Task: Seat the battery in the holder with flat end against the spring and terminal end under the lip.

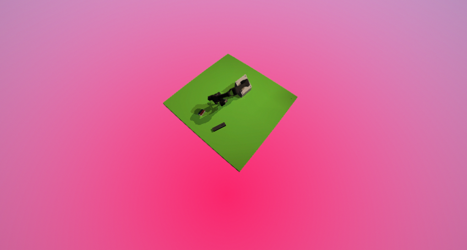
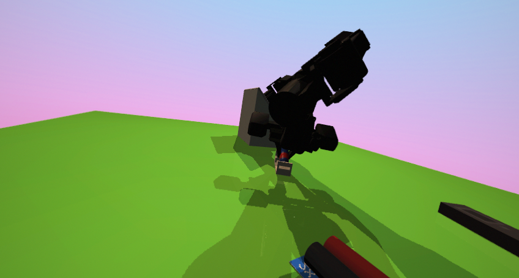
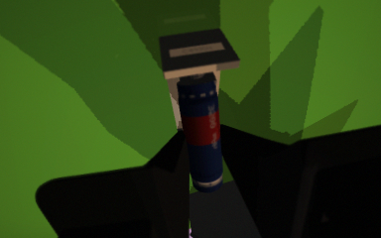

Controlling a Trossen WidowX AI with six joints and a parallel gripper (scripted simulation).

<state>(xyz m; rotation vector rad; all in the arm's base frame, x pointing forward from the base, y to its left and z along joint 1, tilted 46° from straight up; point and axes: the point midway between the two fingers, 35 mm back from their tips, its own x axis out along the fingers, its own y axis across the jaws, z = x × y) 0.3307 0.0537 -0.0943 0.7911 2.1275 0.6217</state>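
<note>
Now: gripper tip 1 cm below the battery. Round my gripper tip: long black bar (28 cm ahead, 23 cm to the left, 1 cm below).
</note>
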